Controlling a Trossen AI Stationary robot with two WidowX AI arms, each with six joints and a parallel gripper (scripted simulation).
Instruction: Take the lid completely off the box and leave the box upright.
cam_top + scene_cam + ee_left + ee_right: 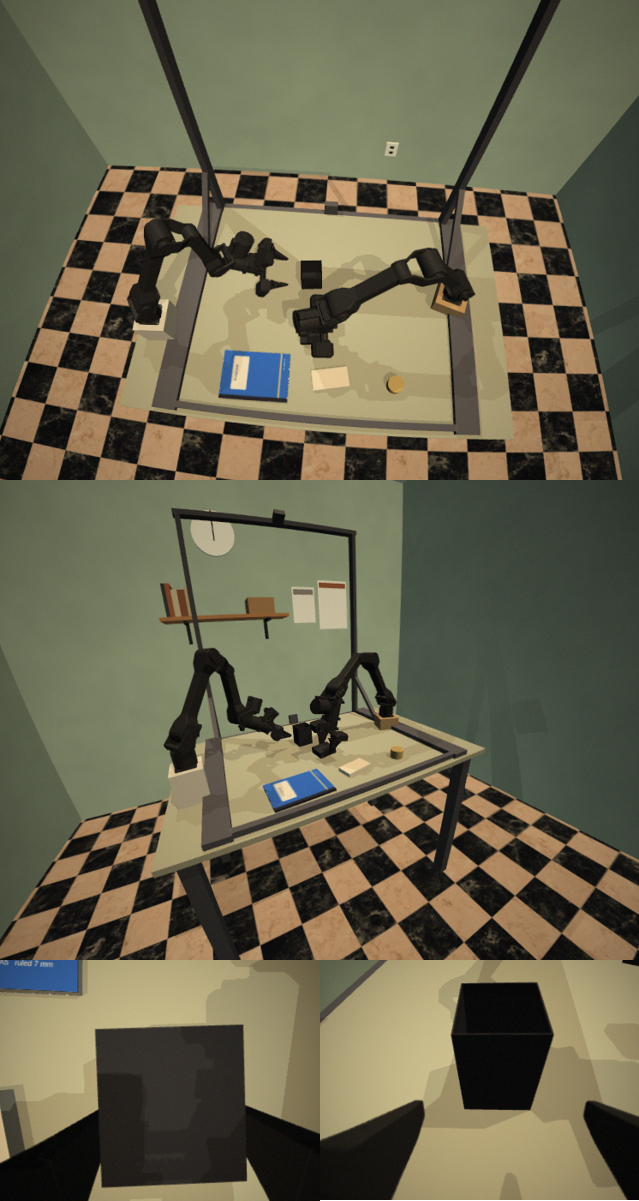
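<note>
Right now the cream card is 140 mm ahead of my left hand, 30 mm to the left of it and 60 mm below it. The rest, counted from my left hand: blue book: 110 mm ahead, 200 mm to the right, 70 mm below; then black lid: 20 mm to the right, 30 mm below; then black box: 200 mm behind, 20 mm below.
</note>
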